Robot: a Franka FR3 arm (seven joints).
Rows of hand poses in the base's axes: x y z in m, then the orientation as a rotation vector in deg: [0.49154 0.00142 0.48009 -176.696 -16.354 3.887]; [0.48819 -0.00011 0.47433 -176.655 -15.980 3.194]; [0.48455 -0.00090 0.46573 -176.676 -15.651 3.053]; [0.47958 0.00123 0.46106 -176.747 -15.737 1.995]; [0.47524 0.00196 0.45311 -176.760 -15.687 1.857]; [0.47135 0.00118 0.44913 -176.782 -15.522 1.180]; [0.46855 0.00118 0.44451 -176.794 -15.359 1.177]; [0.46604 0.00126 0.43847 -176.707 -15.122 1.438]
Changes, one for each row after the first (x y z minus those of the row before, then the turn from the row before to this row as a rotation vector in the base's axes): [-0.00335 -0.00153 -0.00576 0.124 -0.431 -0.250]; [-0.00364 -0.00079 -0.00860 0.015 -0.085 -0.215]; [-0.00497 0.00213 -0.00467 -0.002 -0.688 0.037]; [-0.00434 0.00073 -0.00795 0.000 -0.089 -0.035]; [-0.00389 -0.00078 -0.00398 0.036 -0.433 -0.117]; [-0.00280 0.00000 -0.00462 0.002 0.001 -0.106]; [-0.00251 0.00008 -0.00604 0.089 0.181 -0.145]
